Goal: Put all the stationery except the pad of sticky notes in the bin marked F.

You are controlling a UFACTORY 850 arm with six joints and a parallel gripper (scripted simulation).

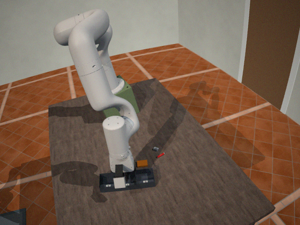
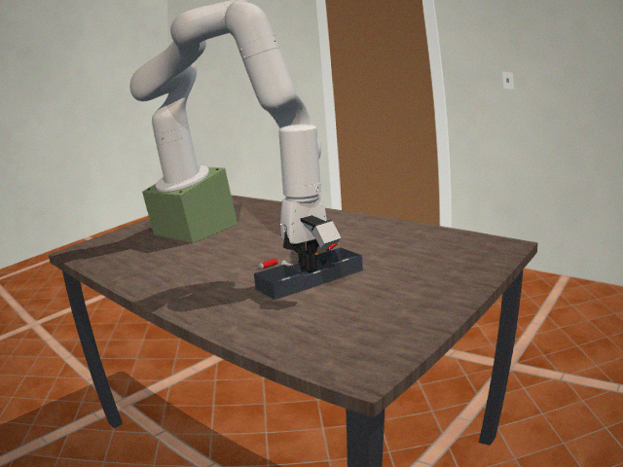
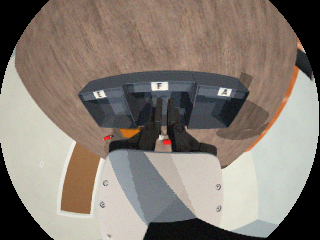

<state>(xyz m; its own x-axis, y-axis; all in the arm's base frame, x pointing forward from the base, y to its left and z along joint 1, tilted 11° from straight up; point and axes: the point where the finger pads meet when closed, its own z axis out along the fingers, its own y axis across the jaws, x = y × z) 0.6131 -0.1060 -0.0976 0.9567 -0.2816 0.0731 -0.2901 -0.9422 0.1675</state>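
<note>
The dark three-compartment bin lies 1 cm to the left of my hand and 3 cm below it. The rest, counted from my hand: silver bolt (11 cm behind, 4 cm to the left, 4 cm below); red marker (15 cm behind, 2 cm to the left, 4 cm below); orange sticky-note pad (9 cm behind, 11 cm to the left, 5 cm below).
</note>
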